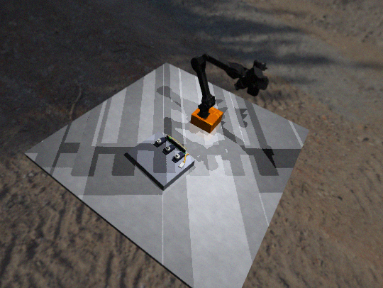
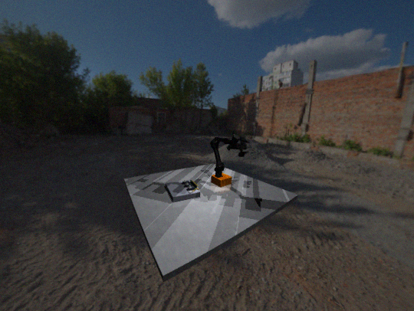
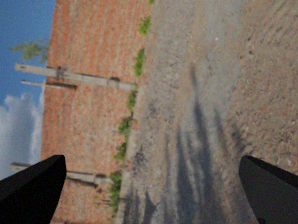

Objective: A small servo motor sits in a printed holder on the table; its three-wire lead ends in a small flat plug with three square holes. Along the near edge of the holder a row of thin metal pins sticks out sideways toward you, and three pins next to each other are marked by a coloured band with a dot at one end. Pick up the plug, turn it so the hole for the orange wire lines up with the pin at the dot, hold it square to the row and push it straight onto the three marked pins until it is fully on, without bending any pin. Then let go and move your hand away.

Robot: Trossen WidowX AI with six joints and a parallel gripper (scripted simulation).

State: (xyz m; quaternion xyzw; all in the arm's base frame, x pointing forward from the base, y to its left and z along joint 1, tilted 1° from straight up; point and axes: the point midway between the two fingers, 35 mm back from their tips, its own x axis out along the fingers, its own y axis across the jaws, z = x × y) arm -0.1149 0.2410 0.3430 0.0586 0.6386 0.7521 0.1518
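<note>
Right now my gripper tip is 440 mm short of the green band, 350 mm above it and 310 mm to the left of it. From my gripper tip the other things lie so: light grey holder plate (610 mm ahead, 400 mm below, 290 mm to the right).
</note>
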